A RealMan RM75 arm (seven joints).
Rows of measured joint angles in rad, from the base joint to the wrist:
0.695 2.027 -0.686 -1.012 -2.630 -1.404 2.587
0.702 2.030 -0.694 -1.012 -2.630 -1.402 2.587
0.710 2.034 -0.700 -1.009 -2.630 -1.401 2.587
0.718 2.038 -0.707 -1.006 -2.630 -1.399 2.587
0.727 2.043 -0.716 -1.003 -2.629 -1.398 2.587
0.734 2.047 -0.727 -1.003 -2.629 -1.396 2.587
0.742 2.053 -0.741 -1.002 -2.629 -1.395 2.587
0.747 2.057 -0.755 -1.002 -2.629 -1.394 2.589
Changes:
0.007 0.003 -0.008 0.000 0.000 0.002 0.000
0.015 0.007 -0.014 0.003 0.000 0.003 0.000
0.023 0.011 -0.021 0.006 0.000 0.005 0.000
0.032 0.016 -0.030 0.009 0.001 0.006 0.000
0.039 0.020 -0.041 0.009 0.001 0.008 0.000
0.047 0.026 -0.055 0.010 0.001 0.009 0.000
0.052 0.030 -0.069 0.010 0.001 0.010 0.002

